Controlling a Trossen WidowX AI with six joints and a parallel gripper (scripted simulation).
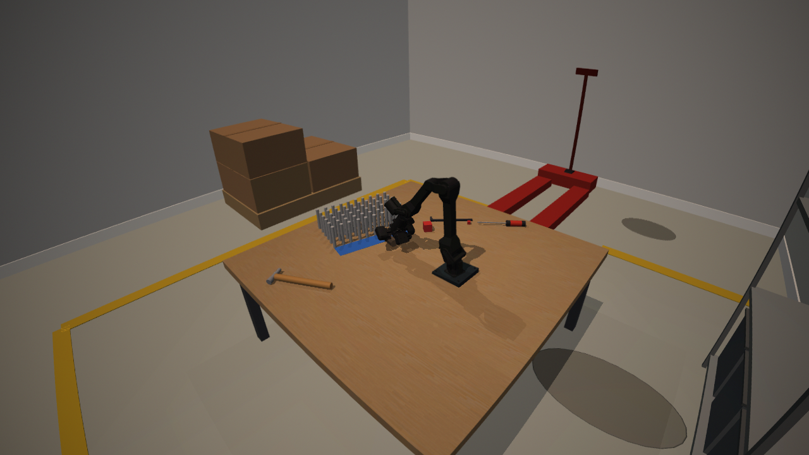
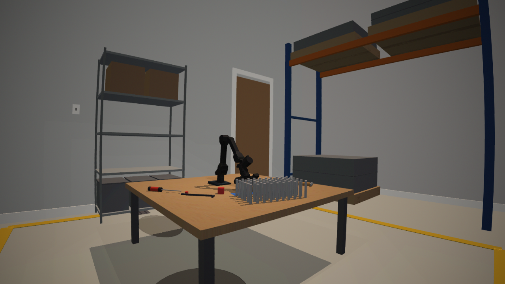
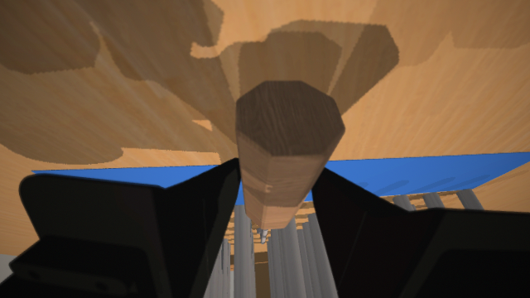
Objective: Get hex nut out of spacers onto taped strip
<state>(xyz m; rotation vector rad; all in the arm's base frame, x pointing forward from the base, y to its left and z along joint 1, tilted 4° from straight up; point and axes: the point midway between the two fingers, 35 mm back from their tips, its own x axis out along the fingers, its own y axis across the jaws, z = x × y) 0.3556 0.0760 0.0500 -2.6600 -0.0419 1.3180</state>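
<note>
The blue taped strip is 60 mm ahead of my gripper tip, 40 mm to the left of it and 10 mm below it. Also, from my gripper tip: red cube (220 mm to the right, 10 mm behind); hook tool (100 mm ahead, 10 mm to the right); hex nut (210 mm ahead, 10 mm to the right, 10 mm below).
</note>
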